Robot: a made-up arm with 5 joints.
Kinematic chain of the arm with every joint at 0, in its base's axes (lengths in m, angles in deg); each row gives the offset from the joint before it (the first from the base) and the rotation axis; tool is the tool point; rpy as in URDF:
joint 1: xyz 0.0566 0 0.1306 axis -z
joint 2: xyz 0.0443 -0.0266 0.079 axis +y
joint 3: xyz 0.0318 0 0.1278 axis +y
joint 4: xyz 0.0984 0 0.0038 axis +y
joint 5: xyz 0.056 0.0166 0 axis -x
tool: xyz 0 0 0 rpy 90 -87.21 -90
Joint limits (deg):
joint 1: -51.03..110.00
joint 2: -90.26..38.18
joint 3: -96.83..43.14
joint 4: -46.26..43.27
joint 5: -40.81..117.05
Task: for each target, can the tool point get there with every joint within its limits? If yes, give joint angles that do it. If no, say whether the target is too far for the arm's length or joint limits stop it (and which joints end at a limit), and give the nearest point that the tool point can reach.
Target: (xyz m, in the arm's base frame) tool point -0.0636 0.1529 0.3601
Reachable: yes | joints 54.78 -77.54 -71.25 20.85 -0.71
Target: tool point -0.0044 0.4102 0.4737
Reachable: no: too far | nearest point 0.0266 0.2017 0.3524 | short by 0.243 m
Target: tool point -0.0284 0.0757 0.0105
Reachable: no: joint limits stop it (at a limit: joint 2, joint 3, joint 4) | nearest point -0.1036 0.1426 0.1800 | short by 0.197 m
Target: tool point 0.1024 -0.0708 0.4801
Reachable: yes | joints 50.27 -23.90 -44.03 8.69 -20.60
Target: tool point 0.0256 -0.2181 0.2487
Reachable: yes | joints 95.48 7.74 19.81 19.68 40.74
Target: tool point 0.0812 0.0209 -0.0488
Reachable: no: joint limits stop it (at a limit: joint 2, joint 3) | nearest point 0.1633 0.0907 0.1447 | short by 0.222 m
